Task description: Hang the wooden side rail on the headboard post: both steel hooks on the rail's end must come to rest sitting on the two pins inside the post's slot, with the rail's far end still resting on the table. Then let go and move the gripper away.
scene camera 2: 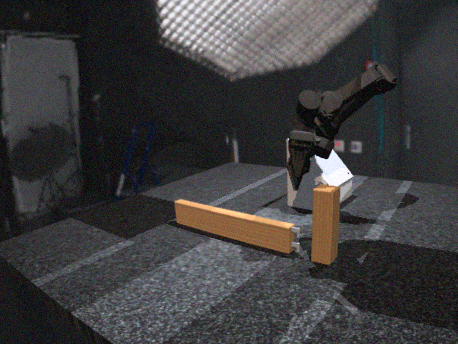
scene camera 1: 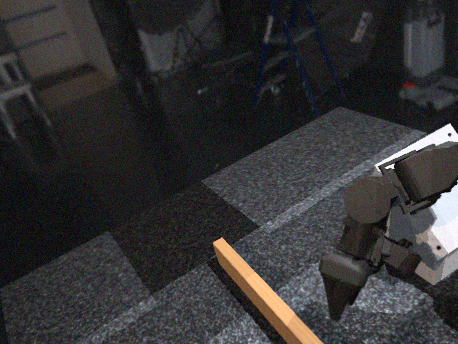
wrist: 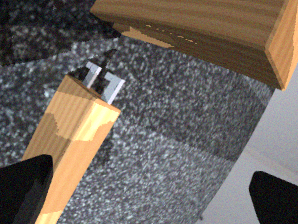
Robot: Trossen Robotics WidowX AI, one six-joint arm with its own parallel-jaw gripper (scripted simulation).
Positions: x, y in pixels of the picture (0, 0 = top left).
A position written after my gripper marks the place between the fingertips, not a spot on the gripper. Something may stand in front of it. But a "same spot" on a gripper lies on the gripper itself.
my gripper: scene camera 2; scene camera 1; wrist 156, 176
same spot on my gripper: [scene camera 1: 339, 293] = [scene camera 2: 299, 158]
